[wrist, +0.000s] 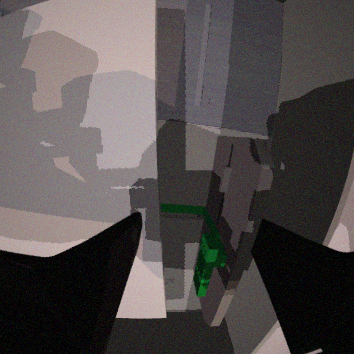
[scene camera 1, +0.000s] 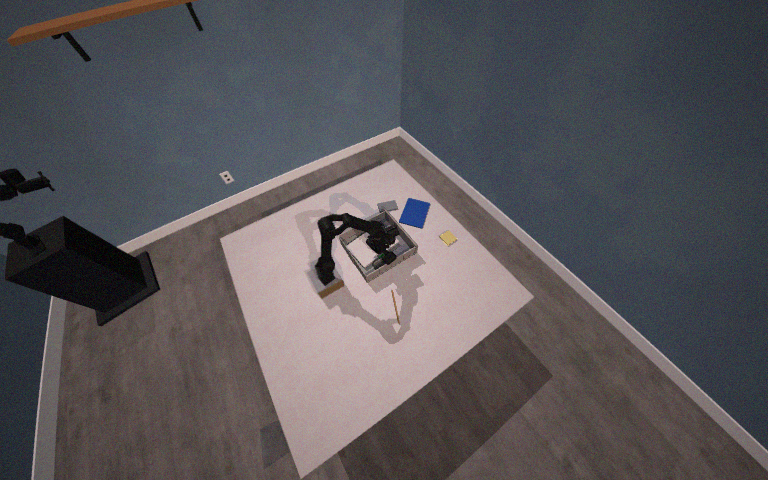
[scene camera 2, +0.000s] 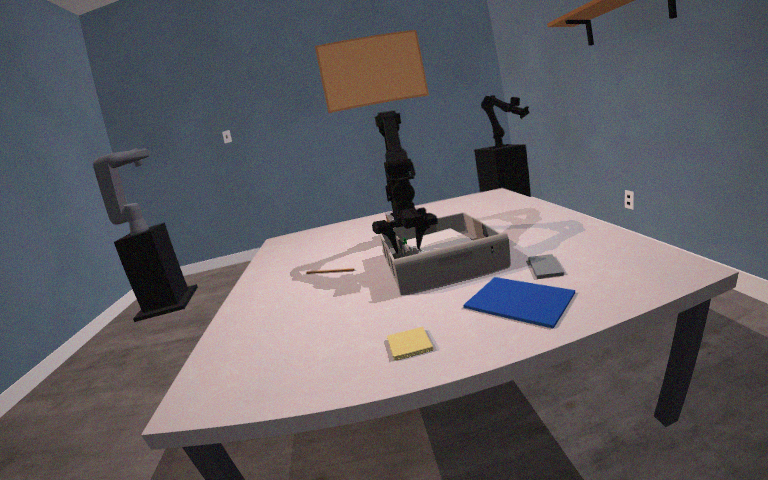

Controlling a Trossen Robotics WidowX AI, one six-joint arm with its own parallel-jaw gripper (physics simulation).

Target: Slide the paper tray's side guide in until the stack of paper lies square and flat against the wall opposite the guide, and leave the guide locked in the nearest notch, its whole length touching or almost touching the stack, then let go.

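Places are measured from the arm's base along level axes (x left, y back, z up), in metres.
Pixels of known places: gripper, fingertip midpoint: (wrist: 192, 219) (scene camera 2: 407, 251); arm's base at its link origin: (scene camera 1: 326, 277).
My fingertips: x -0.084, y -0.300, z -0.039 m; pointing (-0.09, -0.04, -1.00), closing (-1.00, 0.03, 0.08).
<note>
For each thing: its top centre in the pictures, then the offset to it from my fingertips.
- grey paper tray at its top centre: (scene camera 2: 435, 230) (scene camera 1: 377, 239) dx +0.084, dy -0.036, dz +0.052 m
- white paper stack at its top centre: (wrist: 31, 196) (scene camera 2: 442, 244) (scene camera 1: 372, 243) dx +0.108, dy -0.017, dz -0.003 m
- side guide at its top centre: (wrist: 221, 275) (scene camera 2: 402, 239) (scene camera 1: 382, 256) dx -0.007, dy +0.009, dz +0.037 m
- pencil at its top centre: (scene camera 2: 329, 270) (scene camera 1: 395, 306) dx -0.236, dy +0.122, dz -0.037 m
- blue folder at its top centre: (scene camera 2: 520, 297) (scene camera 1: 415, 212) dx +0.126, dy -0.382, dz -0.036 m
- yellow pad at its top centre: (scene camera 2: 408, 340) (scene camera 1: 448, 237) dx -0.142, dy -0.390, dz -0.033 m
- small grey block at its top centre: (scene camera 2: 545, 264) (scene camera 1: 387, 205) dx +0.281, dy -0.286, dz -0.034 m
The grey paper tray (scene camera 1: 399, 262) (scene camera 2: 453, 267) stands on the table. The white paper stack (scene camera 1: 360, 250) (scene camera 2: 447, 238) (wrist: 125, 40) lies inside it, its near edge straight in the wrist view; its far side is out of that view. The side guide (wrist: 237, 195), a grey upright plate with a green latch (wrist: 207, 255), stands right of the stack, with a strip of tray floor between them. My gripper (scene camera 2: 407, 249) (wrist: 192, 219) is partly open and reaches down into the tray, one finger on each side of the guide and latch, holding nothing. The arm hides much of the guide in the scene views.
A pencil (scene camera 1: 395, 306) (scene camera 2: 330, 271) lies beside the tray. A blue folder (scene camera 1: 414, 212) (scene camera 2: 519, 301), a yellow pad (scene camera 1: 448, 237) (scene camera 2: 410, 342) and a small grey block (scene camera 1: 387, 205) (scene camera 2: 545, 266) lie on the table. The tray's walls stand around the gripper.
</note>
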